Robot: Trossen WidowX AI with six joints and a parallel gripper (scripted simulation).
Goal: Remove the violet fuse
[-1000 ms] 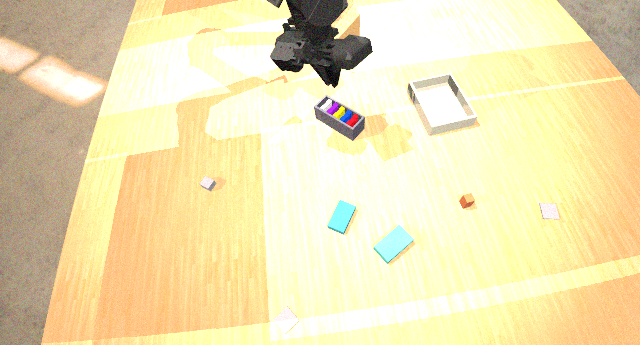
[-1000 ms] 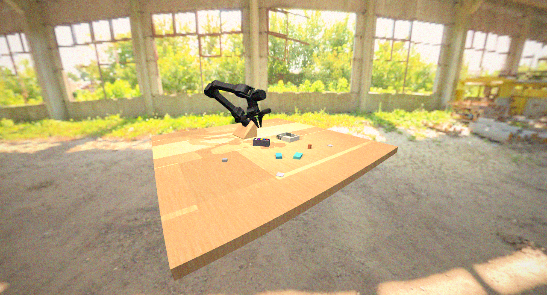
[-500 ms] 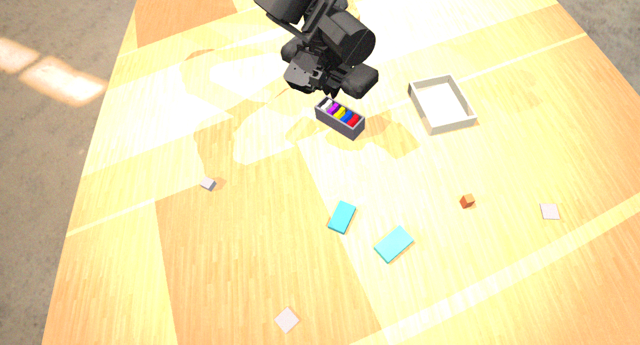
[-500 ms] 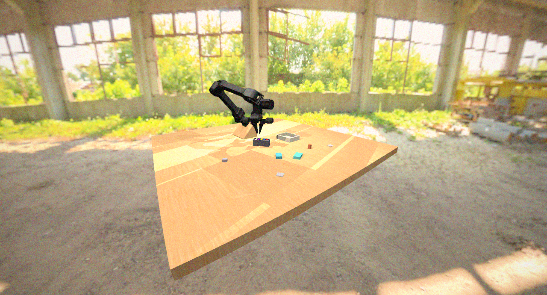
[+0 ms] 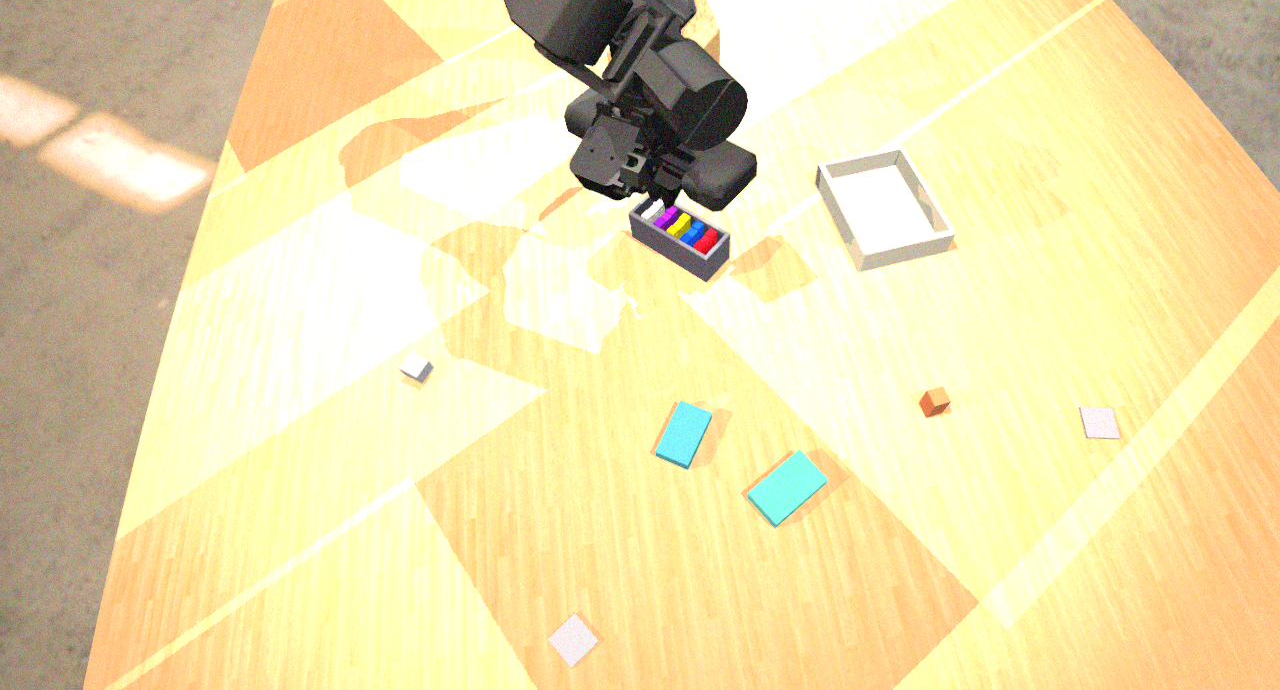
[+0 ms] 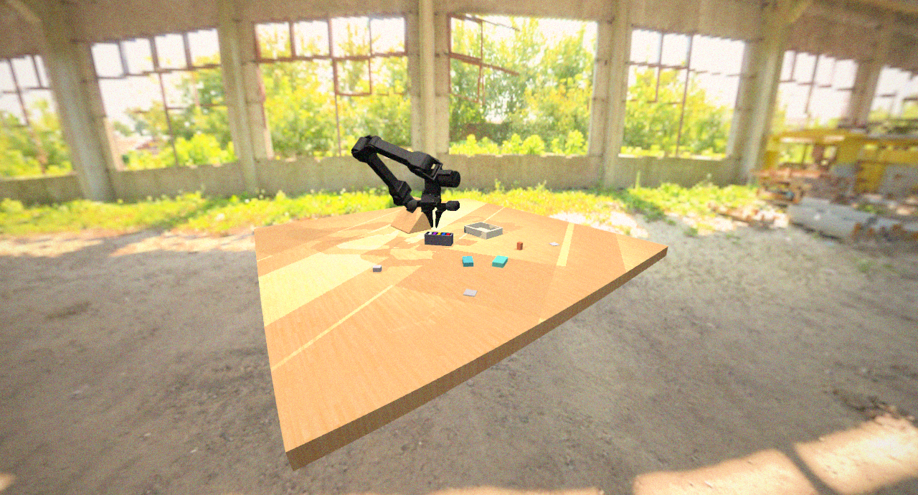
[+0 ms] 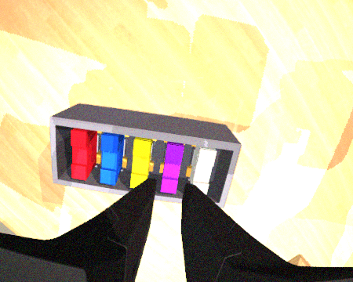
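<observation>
Now: the violet fuse 40 mm below my gripper tip. From my gripper tip the other things lie so: tray (10 mm ahead, 240 mm to the left, 60 mm below); orange cube (240 mm ahead, 210 mm to the left, 50 mm below); grey cube (110 mm ahead, 270 mm to the right, 60 mm below).
</observation>
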